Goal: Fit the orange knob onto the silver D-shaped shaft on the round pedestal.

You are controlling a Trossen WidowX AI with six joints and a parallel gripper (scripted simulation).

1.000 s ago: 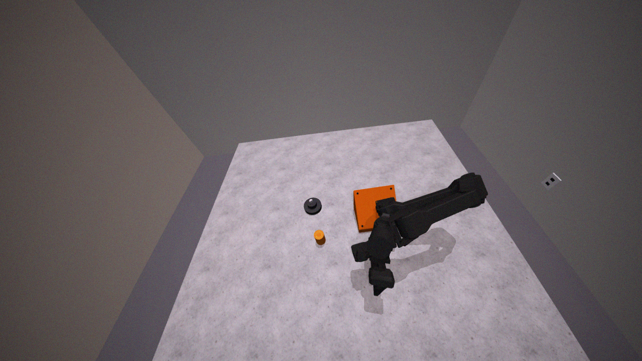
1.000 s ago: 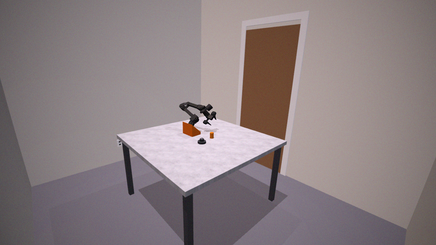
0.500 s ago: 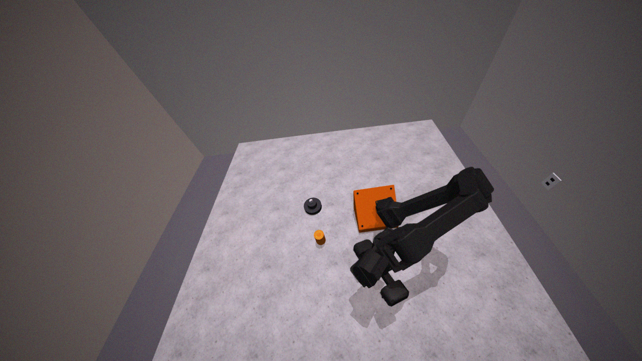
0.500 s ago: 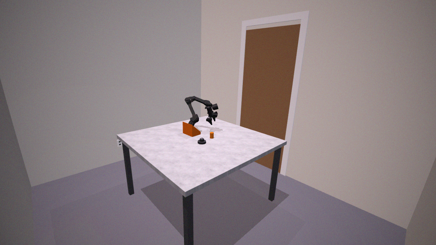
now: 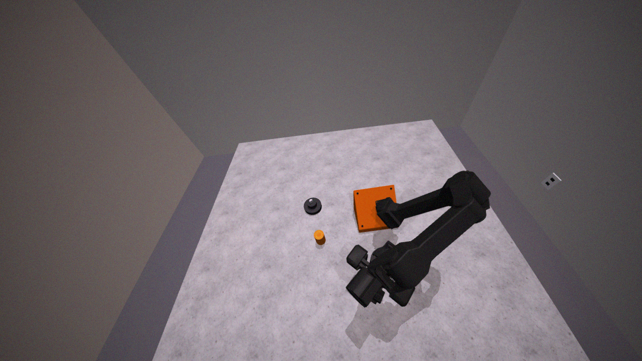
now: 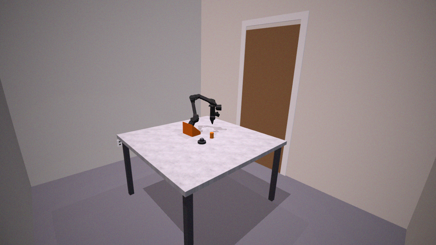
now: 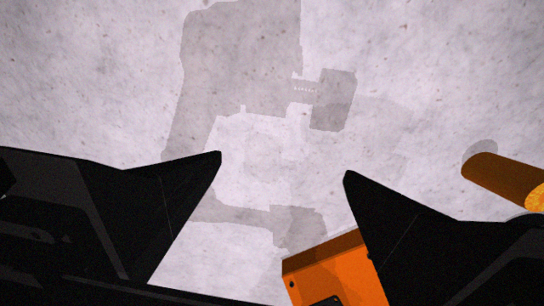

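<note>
Now: gripper tip 200 mm to the left of the orange knob, 160 mm short of it and 50 mm above it. Round my gripper tip: round pedestal (370 mm to the right, 180 mm ahead, 60 mm below).
</note>
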